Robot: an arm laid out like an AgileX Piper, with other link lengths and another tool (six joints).
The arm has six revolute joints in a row. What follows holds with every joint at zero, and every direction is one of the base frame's. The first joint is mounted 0.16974 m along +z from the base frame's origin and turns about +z. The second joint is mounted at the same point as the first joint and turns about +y. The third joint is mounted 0.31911 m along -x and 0.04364 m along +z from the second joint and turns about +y. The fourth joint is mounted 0.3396 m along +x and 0.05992 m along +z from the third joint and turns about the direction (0.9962, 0, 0.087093). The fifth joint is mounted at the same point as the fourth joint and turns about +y. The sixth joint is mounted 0.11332 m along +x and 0.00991 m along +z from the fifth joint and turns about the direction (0.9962, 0, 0.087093). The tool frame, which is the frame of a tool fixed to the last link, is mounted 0.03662 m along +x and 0.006 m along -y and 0.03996 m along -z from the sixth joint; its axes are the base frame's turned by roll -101.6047, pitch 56.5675 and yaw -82.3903 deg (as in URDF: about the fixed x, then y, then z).
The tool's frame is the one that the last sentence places.
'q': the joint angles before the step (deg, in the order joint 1, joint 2, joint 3, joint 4, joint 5, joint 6). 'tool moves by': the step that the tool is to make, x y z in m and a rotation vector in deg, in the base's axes. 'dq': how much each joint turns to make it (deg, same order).
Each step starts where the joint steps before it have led.
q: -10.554 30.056 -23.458 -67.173 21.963 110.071
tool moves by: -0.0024 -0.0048 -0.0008 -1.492 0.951 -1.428
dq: 0.012 -0.014 0.011 -1.463 1.626 -0.149
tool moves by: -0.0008 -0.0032 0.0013 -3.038 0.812 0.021
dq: 0.003 0.013 -0.014 -2.668 0.148 -0.509
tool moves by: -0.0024 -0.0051 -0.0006 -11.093 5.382 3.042
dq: -0.044 -0.002 0.113 -2.942 -1.690 -9.807
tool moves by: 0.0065 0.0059 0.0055 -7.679 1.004 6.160
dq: 0.006 0.245 0.014 -6.103 -5.905 -1.935
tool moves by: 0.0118 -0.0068 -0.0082 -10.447 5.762 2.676
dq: 0.011 3.975 -0.110 -11.384 -1.888 -0.101
